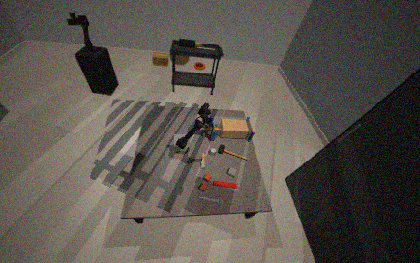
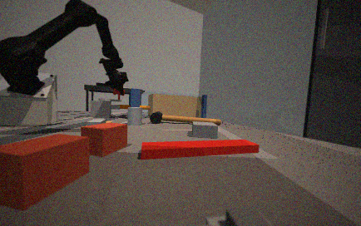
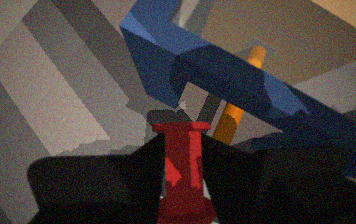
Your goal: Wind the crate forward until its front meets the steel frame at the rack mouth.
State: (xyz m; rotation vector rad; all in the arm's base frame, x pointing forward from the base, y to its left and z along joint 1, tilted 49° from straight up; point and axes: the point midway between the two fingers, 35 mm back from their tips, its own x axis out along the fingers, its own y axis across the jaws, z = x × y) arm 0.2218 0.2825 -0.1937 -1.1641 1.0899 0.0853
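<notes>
Now: the winch handle 5 cm behind my gripper tip, 3 cm to the right of it and 3 cm below it. Also, from my gripper tip: red knob (2 cm behind, 1 cm to the right); then grey winch (11 cm behind, 8 cm to the right, 10 cm below); then blue frame (6 cm ahead, 5 cm to the right, 3 cm below).
</notes>
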